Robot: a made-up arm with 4 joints. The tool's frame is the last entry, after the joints.
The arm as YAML. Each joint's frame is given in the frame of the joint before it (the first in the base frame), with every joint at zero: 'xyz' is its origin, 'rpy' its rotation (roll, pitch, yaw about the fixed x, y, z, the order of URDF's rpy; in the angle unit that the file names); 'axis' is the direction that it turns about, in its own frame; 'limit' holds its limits. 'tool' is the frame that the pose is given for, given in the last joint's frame.
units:
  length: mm
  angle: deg
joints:
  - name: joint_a
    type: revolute
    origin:
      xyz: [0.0, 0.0, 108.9]
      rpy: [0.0, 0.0, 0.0]
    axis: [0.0, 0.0, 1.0]
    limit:
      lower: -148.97
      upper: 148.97
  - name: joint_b
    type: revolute
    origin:
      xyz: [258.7, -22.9, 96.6]
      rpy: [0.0, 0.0, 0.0]
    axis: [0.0, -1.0, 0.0]
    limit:
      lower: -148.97
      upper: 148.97
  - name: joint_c
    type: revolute
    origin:
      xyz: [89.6, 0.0, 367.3]
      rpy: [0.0, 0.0, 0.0]
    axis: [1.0, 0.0, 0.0]
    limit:
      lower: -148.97
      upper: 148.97
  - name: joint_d
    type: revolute
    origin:
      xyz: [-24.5, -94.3, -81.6]
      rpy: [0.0, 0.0, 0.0]
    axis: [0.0, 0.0, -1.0]
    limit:
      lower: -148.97
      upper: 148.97
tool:
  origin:
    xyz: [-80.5, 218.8, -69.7]
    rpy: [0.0, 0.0, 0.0]
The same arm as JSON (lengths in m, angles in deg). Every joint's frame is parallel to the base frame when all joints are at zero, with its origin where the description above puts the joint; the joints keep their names.
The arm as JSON. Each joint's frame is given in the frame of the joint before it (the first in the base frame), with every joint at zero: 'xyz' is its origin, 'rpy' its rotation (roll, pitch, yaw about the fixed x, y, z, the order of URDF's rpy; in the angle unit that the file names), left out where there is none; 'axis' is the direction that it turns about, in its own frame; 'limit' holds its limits. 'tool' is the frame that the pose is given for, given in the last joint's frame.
{
  "units": {
    "length": "m",
    "angle": "deg"
  },
  "joints": [
    {
      "name": "joint_a",
      "type": "revolute",
      "origin": {
        "xyz": [
          0.0,
          0.0,
          0.1089
        ]
      },
      "axis": [
        0.0,
        0.0,
        1.0
      ],
      "limit": {
        "lower": -148.97,
        "upper": 148.97
      }
    },
    {
      "name": "joint_b",
      "type": "revolute",
      "origin": {
        "xyz": [
          0.2587,
          -0.0229,
          0.0966
        ]
      },
      "axis": [
        0.0,
        -1.0,
        0.0
      ],
      "limit": {
        "lower": -148.97,
        "upper": 148.97
      }
    },
    {
      "name": "joint_c",
      "type": "revolute",
      "origin": {
        "xyz": [
          0.0896,
          0.0,
          0.3673
        ]
      },
      "axis": [
        1.0,
        0.0,
        0.0
      ],
      "limit": {
        "lower": -148.97,
        "upper": 148.97
      }
    },
    {
      "name": "joint_d",
      "type": "revolute",
      "origin": {
        "xyz": [
          -0.0245,
          -0.0943,
          -0.0816
        ]
      },
      "axis": [
        0.0,
        0.0,
        -1.0
      ],
      "limit": {
        "lower": -148.97,
        "upper": 148.97
      }
    }
  ],
  "tool": {
    "origin": {
      "xyz": [
        -0.0805,
        0.2188,
        -0.0697
      ]
    }
  }
}

